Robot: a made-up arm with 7 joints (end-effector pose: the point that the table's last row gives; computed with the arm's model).
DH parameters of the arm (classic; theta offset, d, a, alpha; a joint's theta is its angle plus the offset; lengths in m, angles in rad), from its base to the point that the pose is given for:
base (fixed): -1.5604 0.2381 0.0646 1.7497
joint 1: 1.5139 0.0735 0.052 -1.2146
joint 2: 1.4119 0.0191 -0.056 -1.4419
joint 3: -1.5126 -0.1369 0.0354 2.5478
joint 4: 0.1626 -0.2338 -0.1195 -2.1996
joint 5: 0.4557 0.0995 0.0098 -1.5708
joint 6: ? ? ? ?
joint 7: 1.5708 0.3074 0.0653 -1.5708
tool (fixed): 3.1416 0.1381 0 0
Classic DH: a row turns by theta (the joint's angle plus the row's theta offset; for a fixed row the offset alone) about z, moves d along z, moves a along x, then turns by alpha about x.
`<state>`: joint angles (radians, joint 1 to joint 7).
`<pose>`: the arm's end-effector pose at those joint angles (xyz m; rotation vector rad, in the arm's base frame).
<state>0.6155 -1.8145 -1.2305 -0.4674 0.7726 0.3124 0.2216</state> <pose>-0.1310 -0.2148 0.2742 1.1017 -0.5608 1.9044</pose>
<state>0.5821 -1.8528 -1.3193 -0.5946 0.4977 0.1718 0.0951</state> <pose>-0.1639 -0.1962 0.3042 0.9378 -0.5285 1.8164</pose>
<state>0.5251 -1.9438 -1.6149 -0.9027 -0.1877 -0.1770 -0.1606</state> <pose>-0.2197 -0.1311 0.3186 0.3077 -0.4863 1.7715</pose>
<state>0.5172 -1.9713 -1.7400 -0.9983 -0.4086 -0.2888 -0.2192</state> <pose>-0.2266 -0.1147 0.3082 0.0405 -0.4514 1.7920</pose>
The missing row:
joint 6: 0 -0.0508 -0.0386 -1.5708
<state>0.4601 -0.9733 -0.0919 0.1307 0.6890 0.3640 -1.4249</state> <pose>-0.2749 -0.0236 0.2852 2.2095 -1.8762 -0.7549</pose>
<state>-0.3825 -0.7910 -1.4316 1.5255 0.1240 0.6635 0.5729</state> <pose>-0.4878 -0.0065 0.4977 -0.7999 0.2023 1.8263</pose>
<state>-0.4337 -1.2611 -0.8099 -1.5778 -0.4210 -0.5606 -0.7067</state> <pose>-0.1987 -0.1654 0.1651 2.6953 -0.6894 0.3129</pose>
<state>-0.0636 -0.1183 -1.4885 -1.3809 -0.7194 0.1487 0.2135</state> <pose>0.1449 -0.1602 0.2011 1.8505 1.5032 0.9272</pose>
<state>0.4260 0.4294 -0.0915 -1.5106 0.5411 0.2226 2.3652</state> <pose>-0.1644 -0.2493 0.2801 2.0609 0.2216 0.5576</pose>
